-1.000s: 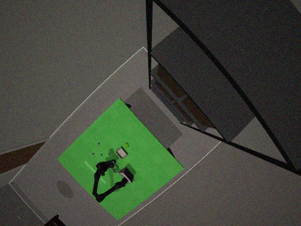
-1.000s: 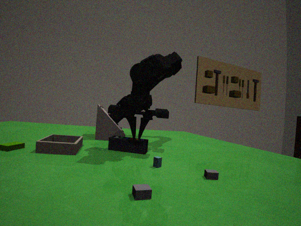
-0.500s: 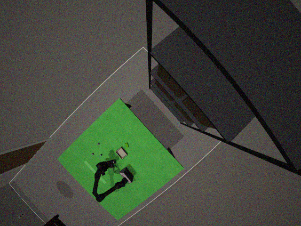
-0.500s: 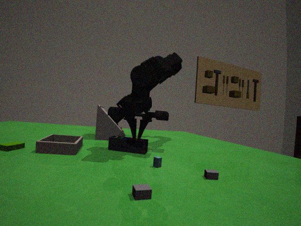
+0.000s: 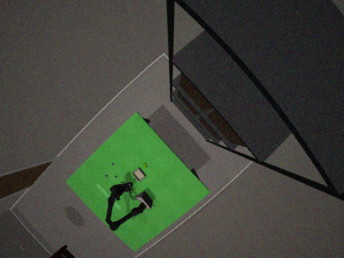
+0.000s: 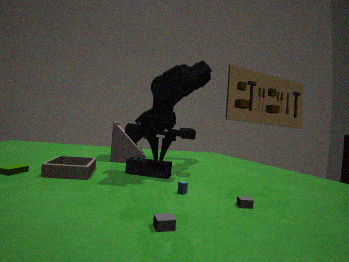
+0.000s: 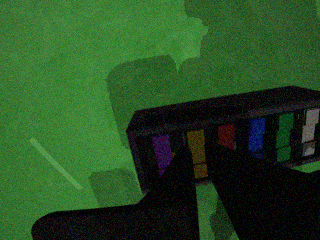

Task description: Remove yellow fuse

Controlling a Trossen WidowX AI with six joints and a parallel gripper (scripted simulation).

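The tray is 220 mm to the right of my gripper tip and 30 mm below it. From my gripper tip the other things lie so: yellow fuse 10 mm below.
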